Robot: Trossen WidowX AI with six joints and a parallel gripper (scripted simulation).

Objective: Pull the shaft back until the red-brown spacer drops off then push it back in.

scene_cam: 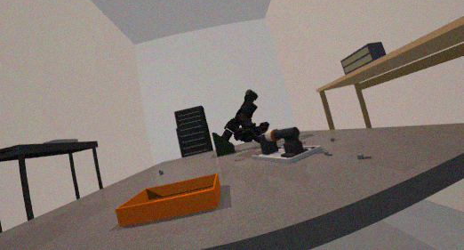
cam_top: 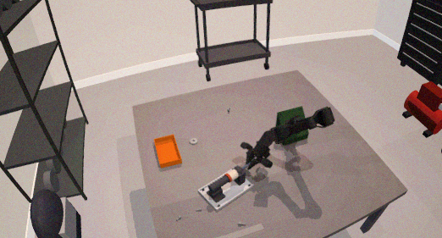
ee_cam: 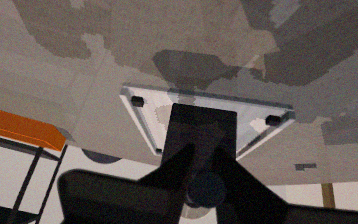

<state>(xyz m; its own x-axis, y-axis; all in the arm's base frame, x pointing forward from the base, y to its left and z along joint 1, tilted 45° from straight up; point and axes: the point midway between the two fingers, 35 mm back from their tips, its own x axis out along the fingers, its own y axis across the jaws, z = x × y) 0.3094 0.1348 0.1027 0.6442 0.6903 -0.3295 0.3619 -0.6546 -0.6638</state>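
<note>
My gripper tip is now 6 cm short of the dark shaft, 2 cm to the right of it and 2 cm below it. Also, from my gripper tip: cream spacer 9 cm ahead, 4 cm to the left, 2 cm above; red-brown spacer 11 cm ahead, 4 cm to the left, 2 cm above; orange tray 36 cm ahead, 29 cm to the right, 5 cm below.
</note>
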